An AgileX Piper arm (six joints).
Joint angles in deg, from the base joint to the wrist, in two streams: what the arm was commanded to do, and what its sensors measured. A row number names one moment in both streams.
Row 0, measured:
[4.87, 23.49, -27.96, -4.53, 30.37, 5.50]
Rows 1 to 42, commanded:
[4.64, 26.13, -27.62, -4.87, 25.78, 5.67]
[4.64, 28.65, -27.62, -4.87, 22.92, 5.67]
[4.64, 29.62, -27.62, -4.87, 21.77, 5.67]
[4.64, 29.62, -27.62, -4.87, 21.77, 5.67]
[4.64, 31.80, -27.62, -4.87, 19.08, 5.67]
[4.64, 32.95, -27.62, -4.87, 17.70, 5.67]
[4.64, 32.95, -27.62, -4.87, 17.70, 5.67]
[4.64, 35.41, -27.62, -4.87, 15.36, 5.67]
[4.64, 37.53, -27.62, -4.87, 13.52, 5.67]
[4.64, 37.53, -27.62, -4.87, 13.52, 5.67]
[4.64, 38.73, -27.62, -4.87, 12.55, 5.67]
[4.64, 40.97, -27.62, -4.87, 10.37, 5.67]
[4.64, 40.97, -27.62, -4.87, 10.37, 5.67]
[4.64, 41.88, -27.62, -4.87, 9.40, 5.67]
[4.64, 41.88, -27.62, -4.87, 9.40, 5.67]
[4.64, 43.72, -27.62, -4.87, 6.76, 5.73]
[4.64, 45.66, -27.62, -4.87, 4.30, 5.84]
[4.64, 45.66, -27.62, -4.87, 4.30, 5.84]
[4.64, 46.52, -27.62, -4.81, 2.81, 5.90]
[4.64, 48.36, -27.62, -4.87, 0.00, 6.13]
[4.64, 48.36, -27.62, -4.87, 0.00, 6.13]
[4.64, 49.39, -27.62, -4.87, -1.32, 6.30]
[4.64, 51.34, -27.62, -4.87, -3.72, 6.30]
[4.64, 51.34, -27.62, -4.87, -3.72, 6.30]
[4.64, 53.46, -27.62, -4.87, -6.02, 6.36]
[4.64, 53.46, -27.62, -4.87, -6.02, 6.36]
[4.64, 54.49, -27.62, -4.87, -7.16, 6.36]
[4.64, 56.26, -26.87, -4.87, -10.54, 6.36]
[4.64, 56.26, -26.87, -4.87, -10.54, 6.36]
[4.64, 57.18, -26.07, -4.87, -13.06, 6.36]
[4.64, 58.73, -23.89, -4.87, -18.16, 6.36]
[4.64, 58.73, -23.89, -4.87, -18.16, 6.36]
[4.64, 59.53, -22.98, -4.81, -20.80, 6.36]
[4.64, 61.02, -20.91, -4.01, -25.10, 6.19]
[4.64, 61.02, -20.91, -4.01, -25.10, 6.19]
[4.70, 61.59, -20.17, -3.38, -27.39, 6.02]
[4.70, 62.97, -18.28, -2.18, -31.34, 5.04]
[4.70, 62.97, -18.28, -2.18, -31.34, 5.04]
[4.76, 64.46, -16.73, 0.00, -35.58, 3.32]
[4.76, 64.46, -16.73, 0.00, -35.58, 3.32]
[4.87, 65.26, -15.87, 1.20, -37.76, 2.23]
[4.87, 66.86, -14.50, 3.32, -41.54, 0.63]
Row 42, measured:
[4.87, 65.43, -15.93, 0.34, -35.47, 3.44]
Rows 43 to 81, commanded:
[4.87, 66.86, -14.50, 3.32, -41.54, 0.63]
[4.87, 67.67, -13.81, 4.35, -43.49, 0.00]
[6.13, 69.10, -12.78, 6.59, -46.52, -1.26]
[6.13, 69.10, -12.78, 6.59, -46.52, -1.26]
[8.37, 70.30, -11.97, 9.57, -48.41, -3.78]
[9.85, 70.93, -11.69, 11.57, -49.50, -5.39]
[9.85, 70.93, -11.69, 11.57, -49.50, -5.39]
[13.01, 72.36, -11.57, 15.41, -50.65, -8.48]
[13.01, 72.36, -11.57, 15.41, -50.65, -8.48]
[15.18, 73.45, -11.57, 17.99, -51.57, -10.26]
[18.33, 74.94, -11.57, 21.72, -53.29, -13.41]
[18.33, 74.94, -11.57, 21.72, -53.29, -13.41]
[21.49, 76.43, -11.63, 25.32, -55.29, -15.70]
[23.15, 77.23, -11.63, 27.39, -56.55, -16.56]
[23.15, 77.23, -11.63, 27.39, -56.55, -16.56]
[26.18, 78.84, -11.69, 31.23, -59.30, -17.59]
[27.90, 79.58, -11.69, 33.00, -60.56, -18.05]
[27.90, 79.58, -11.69, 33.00, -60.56, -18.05]
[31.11, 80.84, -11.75, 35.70, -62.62, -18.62]
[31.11, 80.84, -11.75, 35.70, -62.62, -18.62]
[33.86, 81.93, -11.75, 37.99, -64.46, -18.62]
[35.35, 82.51, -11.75, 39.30, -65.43, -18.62]
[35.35, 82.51, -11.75, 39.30, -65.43, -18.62]
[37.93, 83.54, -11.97, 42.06, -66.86, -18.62]
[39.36, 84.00, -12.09, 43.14, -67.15, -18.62]
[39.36, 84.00, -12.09, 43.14, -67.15, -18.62]
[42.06, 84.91, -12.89, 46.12, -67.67, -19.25]
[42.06, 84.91, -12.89, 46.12, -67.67, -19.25]
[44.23, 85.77, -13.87, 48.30, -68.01, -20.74]
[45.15, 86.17, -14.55, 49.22, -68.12, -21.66]
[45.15, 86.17, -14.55, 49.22, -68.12, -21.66]
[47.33, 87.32, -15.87, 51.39, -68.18, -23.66]
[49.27, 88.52, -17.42, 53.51, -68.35, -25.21]
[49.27, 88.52, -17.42, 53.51, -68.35, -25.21]
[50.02, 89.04, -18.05, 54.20, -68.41, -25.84]
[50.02, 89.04, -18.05, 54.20, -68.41, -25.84]
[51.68, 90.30, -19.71, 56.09, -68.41, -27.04]
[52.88, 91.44, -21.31, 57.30, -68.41, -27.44]
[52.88, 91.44, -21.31, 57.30, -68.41, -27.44]
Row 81, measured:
[51.28, 90.18, -19.08, 55.29, -67.72, -25.78]
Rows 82 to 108, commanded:
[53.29, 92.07, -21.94, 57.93, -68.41, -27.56]
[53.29, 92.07, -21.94, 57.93, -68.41, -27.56]
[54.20, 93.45, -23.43, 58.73, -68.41, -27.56]
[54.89, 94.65, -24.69, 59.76, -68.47, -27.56]
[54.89, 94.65, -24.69, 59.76, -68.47, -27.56]
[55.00, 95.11, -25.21, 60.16, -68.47, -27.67]
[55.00, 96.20, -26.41, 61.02, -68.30, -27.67]
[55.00, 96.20, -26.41, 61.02, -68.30, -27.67]
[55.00, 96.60, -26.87, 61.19, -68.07, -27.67]
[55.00, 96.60, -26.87, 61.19, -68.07, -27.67]
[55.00, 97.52, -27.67, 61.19, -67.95, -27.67]
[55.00, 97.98, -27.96, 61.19, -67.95, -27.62]
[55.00, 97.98, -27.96, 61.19, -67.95, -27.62]
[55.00, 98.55, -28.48, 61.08, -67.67, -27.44]
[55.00, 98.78, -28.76, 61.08, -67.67, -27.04]
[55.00, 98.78, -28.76, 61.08, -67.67, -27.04]
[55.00, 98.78, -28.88, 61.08, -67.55, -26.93]
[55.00, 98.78, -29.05, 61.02, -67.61, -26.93]
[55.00, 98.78, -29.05, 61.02, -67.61, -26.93]
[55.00, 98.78, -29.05, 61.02, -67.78, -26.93]
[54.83, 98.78, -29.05, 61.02, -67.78, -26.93]
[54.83, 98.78, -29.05, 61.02, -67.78, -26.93]
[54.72, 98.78, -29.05, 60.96, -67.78, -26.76]
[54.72, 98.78, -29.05, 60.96, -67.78, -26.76]
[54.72, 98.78, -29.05, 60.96, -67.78, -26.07]
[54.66, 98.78, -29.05, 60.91, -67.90, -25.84]
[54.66, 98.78, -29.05, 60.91, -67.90, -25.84]
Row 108, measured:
[54.83, 98.55, -28.65, 61.42, -67.49, -26.59]
